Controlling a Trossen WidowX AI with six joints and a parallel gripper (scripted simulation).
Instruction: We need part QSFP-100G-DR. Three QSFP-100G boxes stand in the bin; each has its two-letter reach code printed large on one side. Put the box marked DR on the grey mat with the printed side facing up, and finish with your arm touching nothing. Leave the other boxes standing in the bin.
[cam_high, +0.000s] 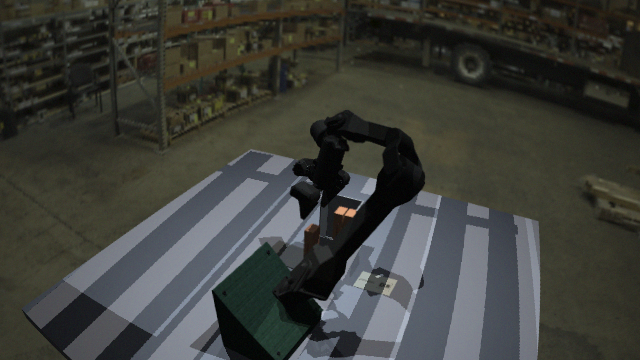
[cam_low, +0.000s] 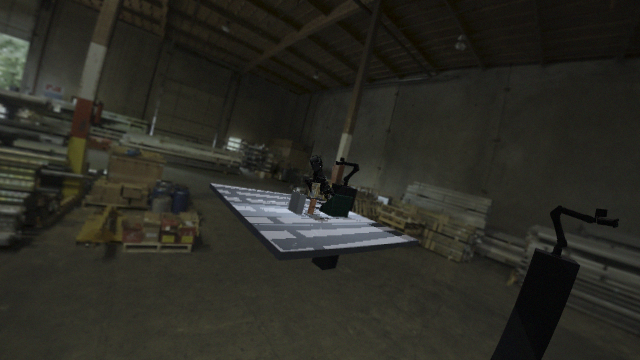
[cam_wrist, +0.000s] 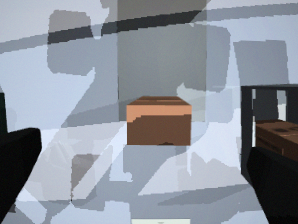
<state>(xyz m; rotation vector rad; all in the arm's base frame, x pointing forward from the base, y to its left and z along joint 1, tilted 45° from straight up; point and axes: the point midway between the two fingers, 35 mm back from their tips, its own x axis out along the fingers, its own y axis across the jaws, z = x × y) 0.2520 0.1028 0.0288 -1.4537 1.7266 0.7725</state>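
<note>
My gripper tip is 170 mm above the grey mat, 60 mm to the right of it and 10 mm short of it. The rest, counted from my gripper tip: white card: 190 mm to the right, 170 mm below.
</note>
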